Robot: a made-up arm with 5 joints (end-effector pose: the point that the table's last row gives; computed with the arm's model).
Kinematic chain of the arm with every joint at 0, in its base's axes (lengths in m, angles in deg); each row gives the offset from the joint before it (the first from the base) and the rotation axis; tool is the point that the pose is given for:
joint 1: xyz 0 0 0.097 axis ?
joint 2: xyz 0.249 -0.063 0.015 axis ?
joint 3: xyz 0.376 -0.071 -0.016 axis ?
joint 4: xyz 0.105 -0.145 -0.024 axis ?
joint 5: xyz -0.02 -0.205 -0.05 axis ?
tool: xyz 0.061 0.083 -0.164
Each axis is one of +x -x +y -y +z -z.
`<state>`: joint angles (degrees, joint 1 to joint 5).
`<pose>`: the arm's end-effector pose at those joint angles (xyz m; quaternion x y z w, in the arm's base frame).
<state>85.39 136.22 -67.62 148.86 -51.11</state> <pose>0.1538 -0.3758 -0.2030 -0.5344 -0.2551 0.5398 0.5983</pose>
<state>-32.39 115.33 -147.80 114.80 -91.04</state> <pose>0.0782 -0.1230 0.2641 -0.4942 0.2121 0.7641 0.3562</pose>
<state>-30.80 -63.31 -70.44 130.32 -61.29</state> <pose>0.2456 -0.4095 0.0714 0.8212 0.1235 0.5560 0.0351</pose>
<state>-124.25 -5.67 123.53 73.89 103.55</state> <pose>0.6561 -0.1615 0.2793 0.6148 -0.5133 -0.3715 0.4695</pose>
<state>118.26 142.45 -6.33 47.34 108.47</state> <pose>-0.1500 -0.0438 -0.3271 -0.1069 0.8547 0.2507 0.4419</pose>
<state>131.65 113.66 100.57 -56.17 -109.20</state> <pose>0.2098 -0.6868 -0.4835 -0.1183 0.2925 0.9488 0.0181</pose>
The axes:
joint 1: +x
joint 2: -y
joint 3: +x
joint 4: -z
joint 5: +x

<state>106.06 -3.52 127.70 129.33 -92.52</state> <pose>0.4231 -0.1077 0.0120 0.3884 0.2727 0.8722 0.1186</pose>
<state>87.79 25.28 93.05 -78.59 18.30</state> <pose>0.8107 -0.1395 0.1782 -0.6069 0.7766 -0.1284 0.1098</pose>
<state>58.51 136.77 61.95 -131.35 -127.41</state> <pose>-0.3537 -0.4085 0.3093 0.3615 0.4584 0.5255 0.6190</pose>
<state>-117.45 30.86 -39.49 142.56 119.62</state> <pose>0.5282 0.3355 0.0933 0.1365 -0.5945 0.7658 0.2035</pose>
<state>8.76 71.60 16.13 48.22 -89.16</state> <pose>0.5942 -0.5104 0.1669 -0.2347 -0.1257 -0.5299 0.8052</pose>
